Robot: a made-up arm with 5 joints. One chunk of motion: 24 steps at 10 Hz.
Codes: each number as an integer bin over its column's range. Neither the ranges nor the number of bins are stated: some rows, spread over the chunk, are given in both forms.
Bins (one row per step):
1: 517 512 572 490 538
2: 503 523 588 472 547
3: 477 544 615 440 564
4: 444 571 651 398 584
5: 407 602 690 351 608
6: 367 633 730 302 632
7: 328 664 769 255 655
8: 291 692 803 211 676
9: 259 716 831 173 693
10: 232 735 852 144 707
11: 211 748 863 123 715
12: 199 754 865 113 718
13: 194 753 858 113 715
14: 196 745 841 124 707
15: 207 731 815 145 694
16: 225 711 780 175 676
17: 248 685 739 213 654
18: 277 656 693 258 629
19: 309 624 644 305 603
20: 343 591 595 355 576
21: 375 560 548 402 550
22: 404 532 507 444 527
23: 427 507 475 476 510
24: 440 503 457 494 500
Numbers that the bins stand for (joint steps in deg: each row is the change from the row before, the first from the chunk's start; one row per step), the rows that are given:
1: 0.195 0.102 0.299 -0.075 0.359
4: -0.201 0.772 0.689 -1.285 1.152
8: -1.031 2.145 1.441 -3.745 2.739
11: -1.465 2.781 1.737 -4.902 3.412
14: -1.547 2.747 1.629 -4.889 3.274
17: -1.264 2.066 1.124 -3.718 2.360
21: -0.575 0.647 0.180 -1.232 0.566
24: -0.223 0.000 -0.270 -0.022 -0.296
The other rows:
2: 0.119 0.227 0.378 -0.312 0.514
3: -0.022 0.465 0.511 -0.733 0.807
5: -0.402 1.124 0.882 -1.903 1.566
6: -0.619 1.475 1.080 -2.548 1.980
7: -0.830 1.827 1.273 -3.166 2.377
9: -1.205 2.418 1.579 -4.245 3.032
10: -1.351 2.633 1.683 -4.626 3.274
12: -1.530 2.849 1.747 -5.034 3.464
13: -1.557 2.838 1.713 -5.034 3.412
15: -1.487 2.588 1.500 -4.613 3.050
16: -1.389 2.361 1.327 -4.218 2.739
18: -1.107 1.736 0.897 -3.126 1.929
19: -0.934 1.373 0.655 -2.508 1.480
20: -0.749 0.999 0.412 -1.851 1.014
22: -0.418 0.329 -0.023 -0.680 0.169
23: -0.293 0.045 -0.181 -0.259 -0.124

